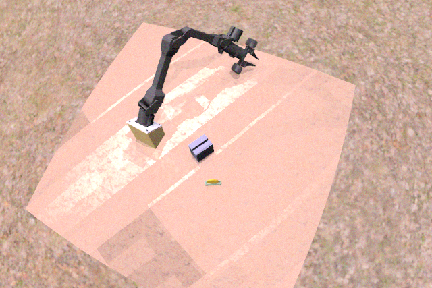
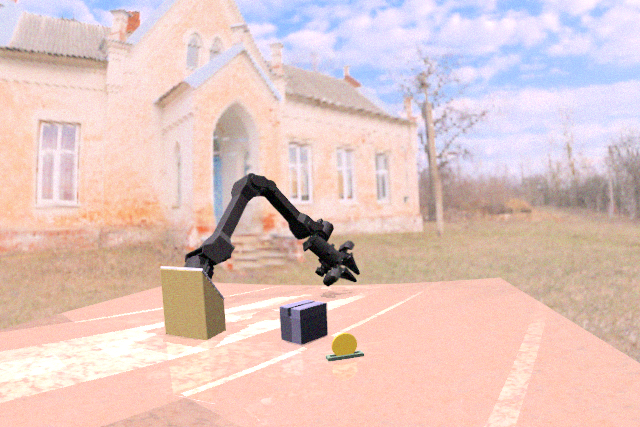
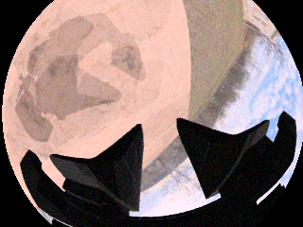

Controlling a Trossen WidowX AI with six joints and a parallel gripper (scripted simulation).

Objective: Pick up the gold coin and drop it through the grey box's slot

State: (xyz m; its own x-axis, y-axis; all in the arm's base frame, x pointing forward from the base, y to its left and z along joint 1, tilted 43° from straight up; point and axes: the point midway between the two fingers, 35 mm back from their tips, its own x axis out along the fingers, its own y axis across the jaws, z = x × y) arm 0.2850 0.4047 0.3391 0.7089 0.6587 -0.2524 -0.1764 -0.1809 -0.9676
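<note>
Now: gripper tip 630 mm to the left of the gold coin, 60 mm short of it and 20 mm above it.
</note>
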